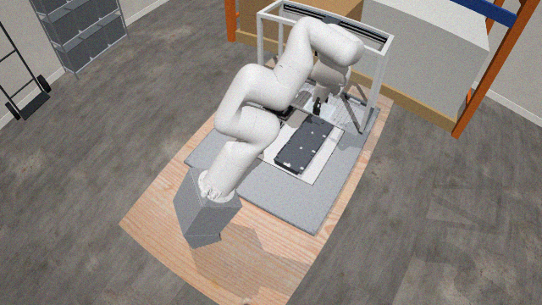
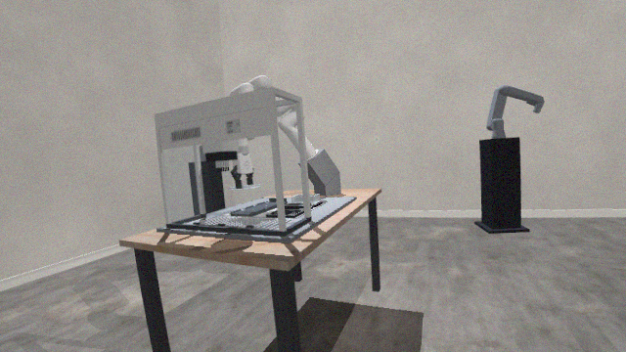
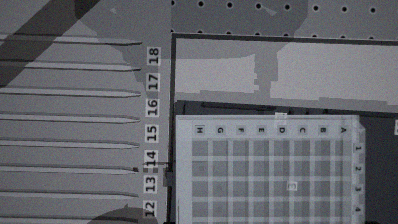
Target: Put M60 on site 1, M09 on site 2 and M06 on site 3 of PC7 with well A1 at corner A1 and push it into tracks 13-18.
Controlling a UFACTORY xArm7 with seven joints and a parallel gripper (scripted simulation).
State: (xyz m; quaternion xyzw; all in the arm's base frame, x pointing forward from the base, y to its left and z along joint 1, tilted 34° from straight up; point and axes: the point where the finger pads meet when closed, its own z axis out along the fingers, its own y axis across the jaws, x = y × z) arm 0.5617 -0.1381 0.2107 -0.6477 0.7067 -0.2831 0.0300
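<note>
Now: hand 110 mm past the dark plate carrier PC7, 30 mm to the right of it and 120 mm above it. From my hand the other things lie so: clear plate (10 mm below); white apron (100 mm behind, 110 mm to the left, 140 mm below); deep-well block M09 (60 mm behind, 230 mm to the left, 120 mm below).
</note>
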